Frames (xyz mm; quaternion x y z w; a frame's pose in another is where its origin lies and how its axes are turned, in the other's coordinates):
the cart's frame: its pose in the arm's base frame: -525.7 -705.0 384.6 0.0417 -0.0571 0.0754 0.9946
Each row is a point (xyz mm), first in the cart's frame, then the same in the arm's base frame.
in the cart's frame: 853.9 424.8 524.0
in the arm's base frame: 191.0 -210.5 1037.3
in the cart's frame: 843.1 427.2 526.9
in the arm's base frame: 179.7 -209.9 1039.1
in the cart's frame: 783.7 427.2 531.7
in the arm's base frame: 120.8 -219.0 1036.7
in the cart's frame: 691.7 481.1 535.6
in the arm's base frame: 21.7 -179.6 1033.5
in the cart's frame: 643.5 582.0 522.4
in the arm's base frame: -39.8 -86.0 1022.2
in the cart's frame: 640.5 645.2 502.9
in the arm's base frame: -50.5 -22.4 1007.2
